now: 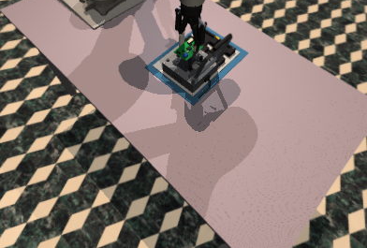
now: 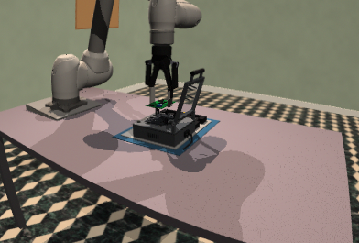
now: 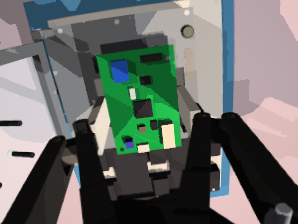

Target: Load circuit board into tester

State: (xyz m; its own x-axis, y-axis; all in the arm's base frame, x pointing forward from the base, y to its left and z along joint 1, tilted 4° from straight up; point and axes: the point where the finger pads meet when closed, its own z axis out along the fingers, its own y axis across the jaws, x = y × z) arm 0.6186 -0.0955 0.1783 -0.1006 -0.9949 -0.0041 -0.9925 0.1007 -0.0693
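Right now my hand is 4 cm short of the black tester, 4 cm to the right of it and 4 cm above it. Round my hand: green circuit board: 2 cm below; clear lid: 12 cm ahead, 1 cm to the right, 3 cm above.
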